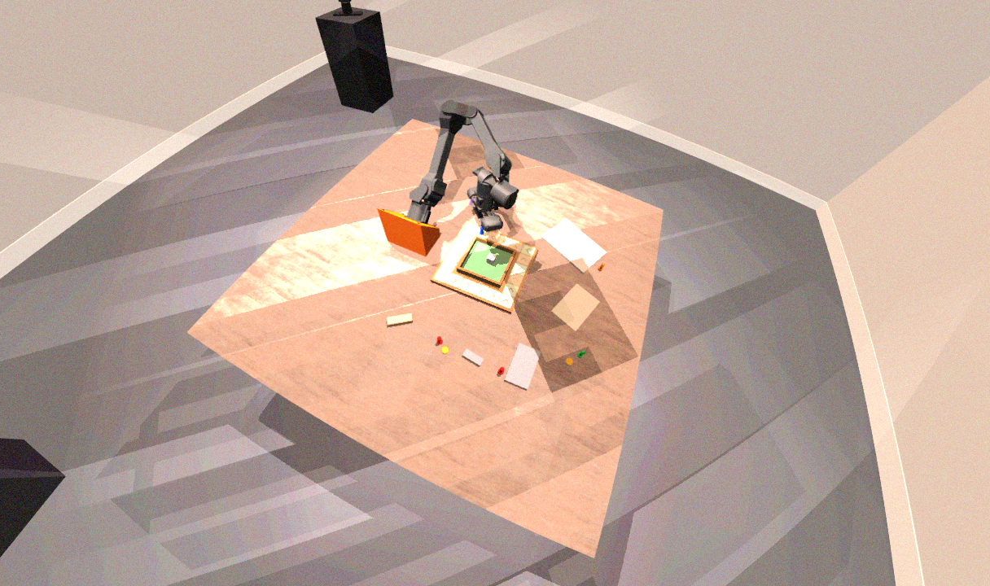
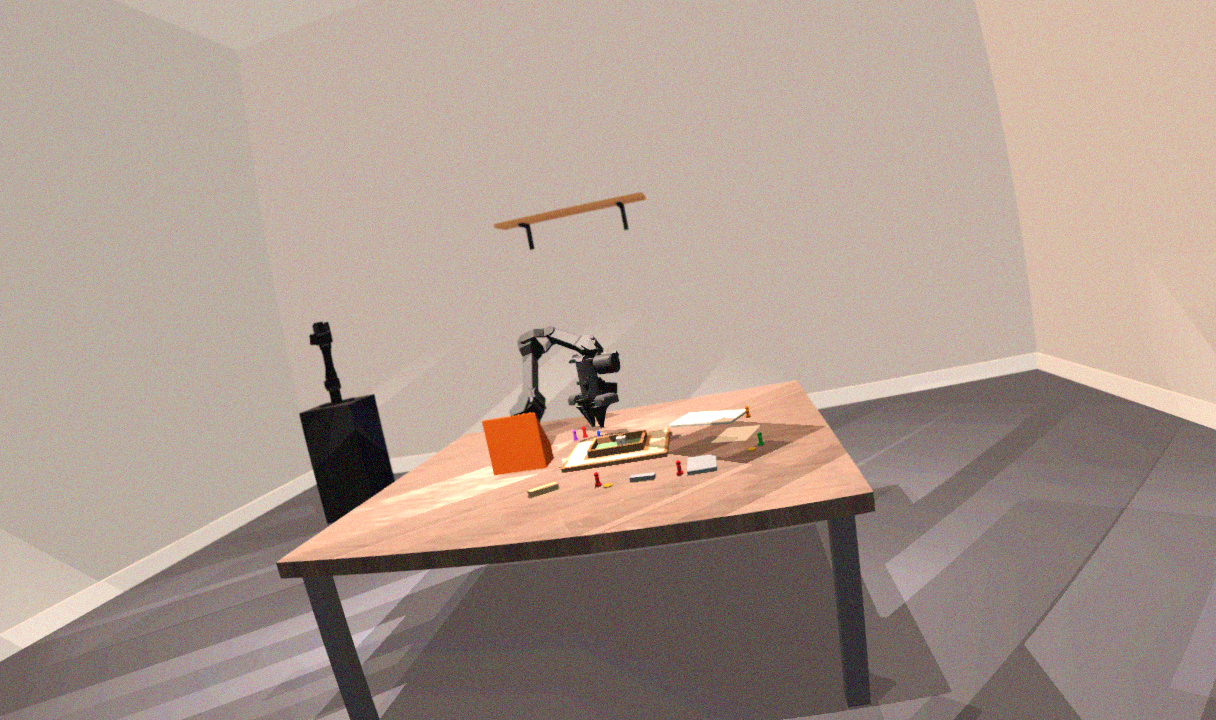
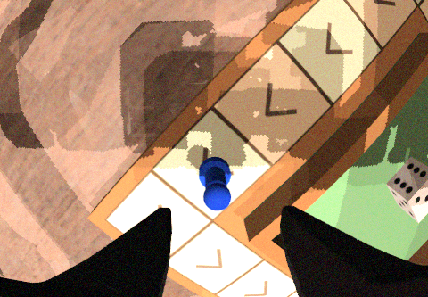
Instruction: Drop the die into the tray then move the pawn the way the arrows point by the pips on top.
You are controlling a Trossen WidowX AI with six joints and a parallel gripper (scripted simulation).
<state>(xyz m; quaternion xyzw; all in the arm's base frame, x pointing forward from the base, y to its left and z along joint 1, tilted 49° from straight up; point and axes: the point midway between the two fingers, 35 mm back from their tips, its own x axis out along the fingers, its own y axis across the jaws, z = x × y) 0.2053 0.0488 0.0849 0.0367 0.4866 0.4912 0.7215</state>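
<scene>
Now: gripper tip 30 mm above the blue pawn. The rest, counted from my gripper tip: green dice tray (110 mm to the right, 60 mm ahead, 50 mm below); then tan block (410 mm to the right, 100 mm behind, 50 mm below); then white die (100 mm to the right, 70 mm ahead, 30 mm below).
</scene>
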